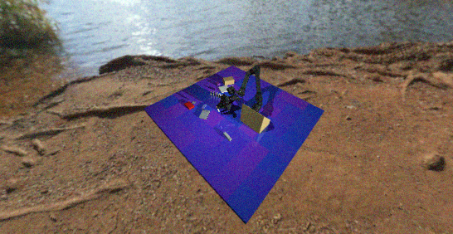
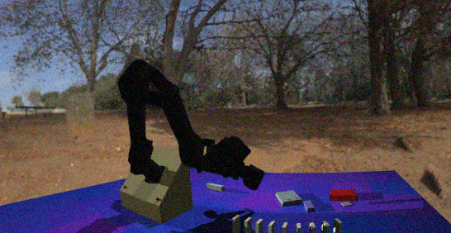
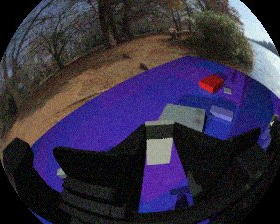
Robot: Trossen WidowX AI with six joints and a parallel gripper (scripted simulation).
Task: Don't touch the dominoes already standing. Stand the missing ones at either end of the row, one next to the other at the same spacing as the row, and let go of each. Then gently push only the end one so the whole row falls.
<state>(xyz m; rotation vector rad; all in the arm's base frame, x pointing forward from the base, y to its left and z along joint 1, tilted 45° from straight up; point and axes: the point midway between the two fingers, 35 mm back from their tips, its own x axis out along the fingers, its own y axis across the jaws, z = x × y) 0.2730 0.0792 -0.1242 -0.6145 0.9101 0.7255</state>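
Now: gripper tip 11 cm above the flat grey block, 10 cm short of it and 6 cm to the right of it. Also, from my gripper tip: white plate 38 cm to the right, 21 cm ahead, 11 cm below; red block 31 cm ahead, 11 cm below, 6 cm to the left; purple piece 18 cm ahead, 11 cm below, 2 cm to the right.
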